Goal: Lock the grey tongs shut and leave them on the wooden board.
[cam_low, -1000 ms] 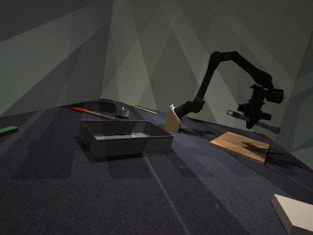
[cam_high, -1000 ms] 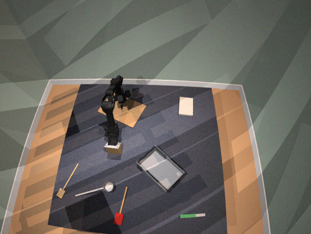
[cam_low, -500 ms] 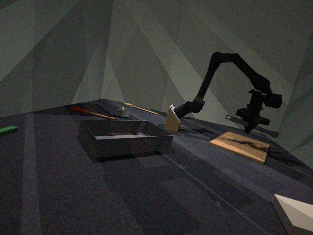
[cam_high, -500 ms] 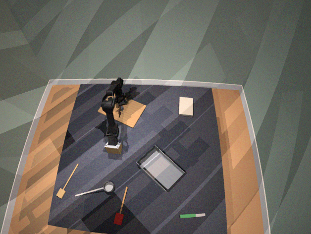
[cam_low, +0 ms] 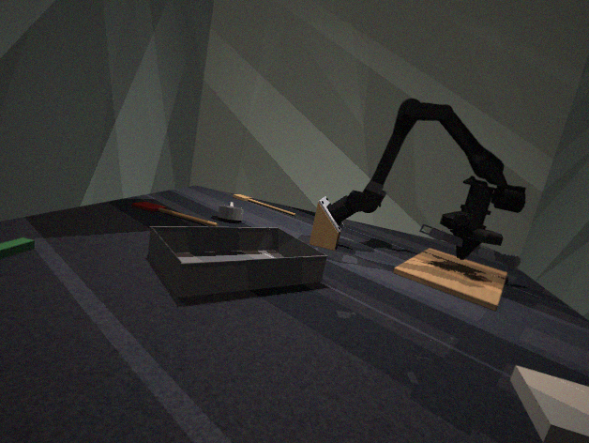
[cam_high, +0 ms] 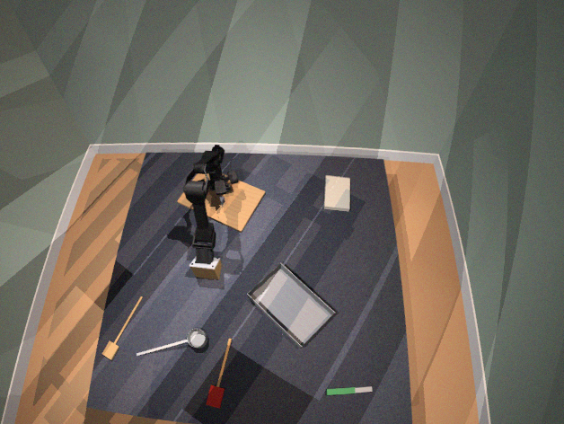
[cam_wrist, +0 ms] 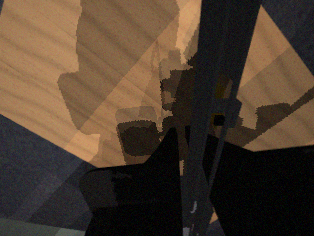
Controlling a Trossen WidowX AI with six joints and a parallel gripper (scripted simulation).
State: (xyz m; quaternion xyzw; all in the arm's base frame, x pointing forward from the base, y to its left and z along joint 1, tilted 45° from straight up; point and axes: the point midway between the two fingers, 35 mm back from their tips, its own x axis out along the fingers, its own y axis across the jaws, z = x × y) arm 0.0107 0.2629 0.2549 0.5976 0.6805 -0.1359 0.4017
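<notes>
The wooden board lies 4 cm below my gripper tip. Also, from my gripper tip: beige block (56 cm ahead, 5 cm to the left, 4 cm below); red spatula (9 cm ahead, 83 cm to the right, 4 cm below); roasting tin (35 cm ahead, 51 cm to the right, 2 cm below).
</notes>
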